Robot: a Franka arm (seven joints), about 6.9 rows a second.
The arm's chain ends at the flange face. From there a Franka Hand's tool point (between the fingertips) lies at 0.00 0.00 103.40 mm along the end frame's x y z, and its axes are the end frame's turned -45 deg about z.
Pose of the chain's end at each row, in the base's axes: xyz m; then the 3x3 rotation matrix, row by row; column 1 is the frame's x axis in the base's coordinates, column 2 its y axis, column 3 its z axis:
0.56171 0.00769 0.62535; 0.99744 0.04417 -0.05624; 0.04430 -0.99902 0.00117; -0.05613 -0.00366 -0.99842
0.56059 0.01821 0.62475; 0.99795 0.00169 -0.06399; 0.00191 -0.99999 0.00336; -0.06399 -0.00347 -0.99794
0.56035 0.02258 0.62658; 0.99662 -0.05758 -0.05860; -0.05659 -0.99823 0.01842; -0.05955 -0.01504 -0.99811
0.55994 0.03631 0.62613; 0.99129 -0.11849 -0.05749; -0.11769 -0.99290 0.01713; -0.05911 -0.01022 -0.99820
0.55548 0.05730 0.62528; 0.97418 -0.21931 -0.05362; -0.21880 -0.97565 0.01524; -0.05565 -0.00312 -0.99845
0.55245 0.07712 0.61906; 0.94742 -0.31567 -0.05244; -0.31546 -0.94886 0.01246; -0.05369 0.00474 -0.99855
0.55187 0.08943 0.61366; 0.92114 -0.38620 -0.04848; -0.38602 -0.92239 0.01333; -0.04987 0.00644 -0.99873
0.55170 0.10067 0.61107; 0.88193 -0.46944 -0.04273; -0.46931 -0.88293 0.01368; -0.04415 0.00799 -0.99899
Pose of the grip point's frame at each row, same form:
0.55589 0.00781 0.52211; 0.67406 0.73653 -0.05624; 0.73774 -0.67509 0.00117; -0.03710 -0.04228 -0.99842
0.55397 0.01856 0.52156; 0.70446 0.70685 -0.06399; 0.70845 -0.70575 0.00336; -0.04279 -0.04770 -0.99794
0.55429 0.02448 0.52338; 0.74543 0.66400 -0.05860; 0.66584 -0.74587 0.01842; -0.03147 -0.05274 -0.99811
0.55400 0.03808 0.52292; 0.78473 0.61716 -0.05749; 0.61887 -0.78531 0.01713; -0.03457 -0.04902 -0.99820
0.54994 0.05888 0.52204; 0.84392 0.53377 -0.05362; 0.53517 -0.84460 0.01524; -0.03714 -0.04156 -0.99845
0.54703 0.07841 0.51581; 0.89314 0.44671 -0.05244; 0.44788 -0.89401 0.01246; -0.04132 -0.03461 -0.99855
0.54686 0.09081 0.51039; 0.92443 0.37826 -0.04848; 0.37927 -0.92519 0.01333; -0.03982 -0.03071 -0.99873
0.54728 0.10208 0.50777; 0.95556 0.29167 -0.04273; 0.29247 -0.95618 0.01368; -0.03687 -0.02557 -0.99899

